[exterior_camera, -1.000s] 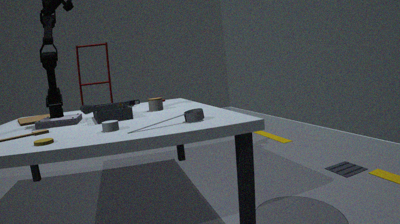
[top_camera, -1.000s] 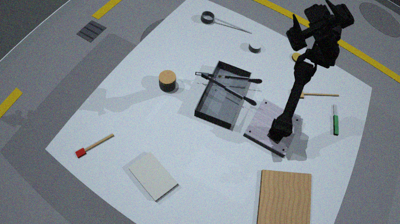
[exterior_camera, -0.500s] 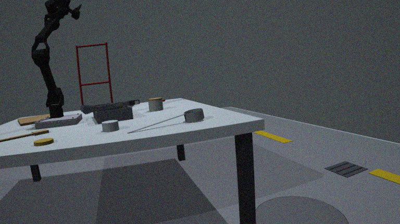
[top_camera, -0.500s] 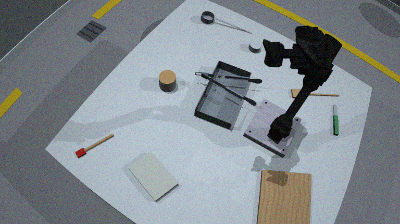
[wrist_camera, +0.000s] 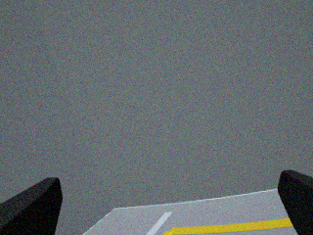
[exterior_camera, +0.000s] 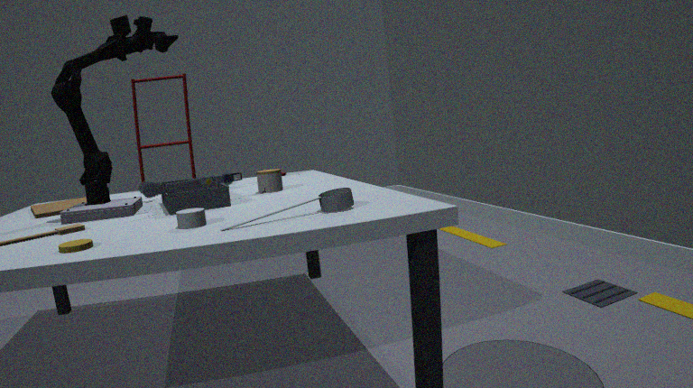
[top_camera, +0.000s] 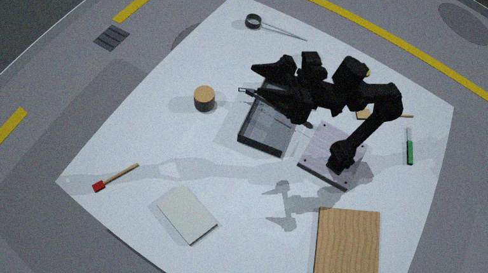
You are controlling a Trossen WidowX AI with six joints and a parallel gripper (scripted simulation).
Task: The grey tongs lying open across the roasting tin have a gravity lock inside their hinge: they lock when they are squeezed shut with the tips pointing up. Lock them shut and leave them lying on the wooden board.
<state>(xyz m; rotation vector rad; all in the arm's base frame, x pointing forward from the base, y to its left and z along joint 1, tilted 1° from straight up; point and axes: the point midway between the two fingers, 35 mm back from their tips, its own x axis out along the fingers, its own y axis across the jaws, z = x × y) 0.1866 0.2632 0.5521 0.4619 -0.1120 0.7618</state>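
The yellow slider lies 52 cm below my gripper tip, 33 cm to the right of it and 15 cm ahead of it. From my gripper tip the other things lie so: pale slab: 58 cm below, 21 cm to the left, 4 cm ahead; wooden board: 58 cm below, 47 cm behind, 5 cm to the right; roasting tin: 56 cm below, 29 cm to the right, 9 cm ahead.
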